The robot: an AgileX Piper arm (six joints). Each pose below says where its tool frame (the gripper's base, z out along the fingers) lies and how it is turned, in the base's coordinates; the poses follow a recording.
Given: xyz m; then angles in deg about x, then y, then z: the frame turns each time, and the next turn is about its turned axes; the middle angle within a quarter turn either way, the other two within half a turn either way.
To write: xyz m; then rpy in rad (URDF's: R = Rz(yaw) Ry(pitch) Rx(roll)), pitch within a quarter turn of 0, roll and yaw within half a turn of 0. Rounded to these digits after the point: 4 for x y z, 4 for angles.
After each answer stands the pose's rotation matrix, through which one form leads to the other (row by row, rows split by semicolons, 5 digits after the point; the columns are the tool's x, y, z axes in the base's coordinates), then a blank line. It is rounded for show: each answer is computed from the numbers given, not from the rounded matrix.
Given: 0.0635, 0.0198, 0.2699, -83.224, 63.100, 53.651
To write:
0.0635, 0.0198, 0.2699, -1.4652, 1.0395, -1.0130
0.26816 -0.36440 0.89180; -0.42985 0.78319 0.44927; -0.86216 -0.50381 0.05338

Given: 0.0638, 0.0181, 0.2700, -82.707, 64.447, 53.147
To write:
0.0638, 0.0181, 0.2700, -1.4624, 1.0400, -1.0344
0.25871 -0.34515 0.90219; -0.43514 0.79220 0.42786; -0.86239 -0.50327 0.05476

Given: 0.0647, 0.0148, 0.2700, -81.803, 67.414, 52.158
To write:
0.0647, 0.0148, 0.2700, -1.4624, 1.0400, -1.0867
0.23562 -0.30330 0.92330; -0.44805 0.80916 0.38015; -0.86240 -0.50326 0.05476

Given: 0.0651, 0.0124, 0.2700, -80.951, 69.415, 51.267
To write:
0.0651, 0.0124, 0.2700, -1.4613, 1.0402, -1.1211
0.21999 -0.27427 0.93615; -0.45576 0.81958 0.34722; -0.86249 -0.50305 0.05530

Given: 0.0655, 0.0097, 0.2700, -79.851, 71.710, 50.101
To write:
0.0655, 0.0097, 0.2700, -1.4613, 1.0402, -1.1617
0.20130 -0.24076 0.94948; -0.46432 0.83005 0.30892; -0.86249 -0.50305 0.05530

